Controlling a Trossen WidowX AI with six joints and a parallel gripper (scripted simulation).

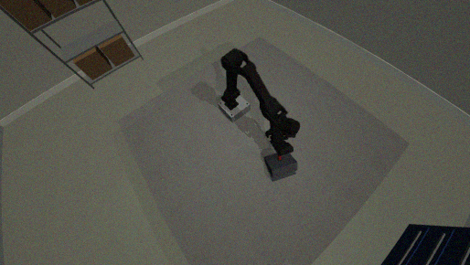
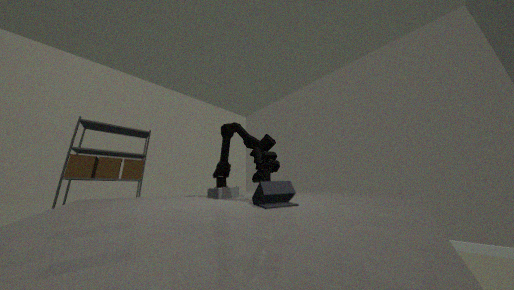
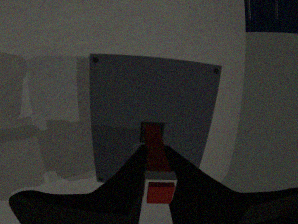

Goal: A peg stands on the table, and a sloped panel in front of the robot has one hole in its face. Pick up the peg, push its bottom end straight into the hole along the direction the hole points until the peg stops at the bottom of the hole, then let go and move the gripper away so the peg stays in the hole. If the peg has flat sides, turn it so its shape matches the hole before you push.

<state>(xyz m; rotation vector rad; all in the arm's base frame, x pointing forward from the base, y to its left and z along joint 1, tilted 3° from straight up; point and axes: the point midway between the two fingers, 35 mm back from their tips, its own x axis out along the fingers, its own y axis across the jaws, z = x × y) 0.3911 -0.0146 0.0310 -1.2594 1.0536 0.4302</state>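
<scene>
The dark sloped panel is 30 mm ahead of my gripper tip, 10 mm to the right of it and 50 mm below it. The rest, counted from my gripper tip: red peg (10 mm behind, 10 mm above).
</scene>
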